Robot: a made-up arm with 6 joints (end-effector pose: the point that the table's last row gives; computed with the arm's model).
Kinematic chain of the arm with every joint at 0, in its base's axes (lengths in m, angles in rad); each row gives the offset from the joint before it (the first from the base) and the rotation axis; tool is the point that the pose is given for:
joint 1: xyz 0 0 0.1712 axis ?
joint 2: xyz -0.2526 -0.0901 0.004 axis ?
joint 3: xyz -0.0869 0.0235 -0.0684 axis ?
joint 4: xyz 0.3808 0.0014 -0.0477 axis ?
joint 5: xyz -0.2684 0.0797 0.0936 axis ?
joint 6: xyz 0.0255 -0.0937 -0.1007 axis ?
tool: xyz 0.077 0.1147 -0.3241
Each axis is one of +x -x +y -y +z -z.
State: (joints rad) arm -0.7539 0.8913 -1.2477 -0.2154 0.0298 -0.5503
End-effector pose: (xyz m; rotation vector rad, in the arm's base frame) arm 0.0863 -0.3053 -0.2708 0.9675 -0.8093 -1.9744
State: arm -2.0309 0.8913 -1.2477 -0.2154 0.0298 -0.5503
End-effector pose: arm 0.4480 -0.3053 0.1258 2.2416 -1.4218 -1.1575
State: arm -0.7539 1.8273 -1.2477 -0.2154 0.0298 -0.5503
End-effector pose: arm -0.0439 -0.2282 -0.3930 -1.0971 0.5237 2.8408
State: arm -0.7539 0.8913 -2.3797 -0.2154 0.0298 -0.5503
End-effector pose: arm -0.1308 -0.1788 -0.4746 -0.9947 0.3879 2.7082
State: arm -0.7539 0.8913 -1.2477 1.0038 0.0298 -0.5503
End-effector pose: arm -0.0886 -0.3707 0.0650 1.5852 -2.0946 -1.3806
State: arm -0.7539 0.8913 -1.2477 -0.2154 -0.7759 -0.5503
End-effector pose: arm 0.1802 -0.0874 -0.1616 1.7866 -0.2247 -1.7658
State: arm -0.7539 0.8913 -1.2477 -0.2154 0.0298 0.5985
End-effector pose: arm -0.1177 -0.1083 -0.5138 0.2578 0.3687 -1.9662
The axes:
joint 1: +y
joint 2: -z
joint 3: +z
joint 4: +x
joint 5: -y
joint 6: -x

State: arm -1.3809 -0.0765 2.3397 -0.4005 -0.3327 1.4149
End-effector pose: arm 0.1243 0.2805 -0.0478 1.8290 1.6015 -0.5193
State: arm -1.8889 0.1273 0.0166 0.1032 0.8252 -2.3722
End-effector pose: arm -0.1081 0.0383 -0.1791 0.6883 -1.2036 2.7941
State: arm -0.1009 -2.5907 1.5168 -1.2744 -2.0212 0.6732
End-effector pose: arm 0.0992 0.0225 0.2449 -1.6226 -2.3469 1.0836
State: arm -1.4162 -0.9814 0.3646 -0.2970 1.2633 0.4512
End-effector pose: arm 0.0163 0.3945 0.0030 -0.5420 -2.7119 1.2720
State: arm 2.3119 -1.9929 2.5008 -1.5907 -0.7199 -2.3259
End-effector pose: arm -0.1003 -0.5346 0.4453 -1.9108 0.3188 -1.1317
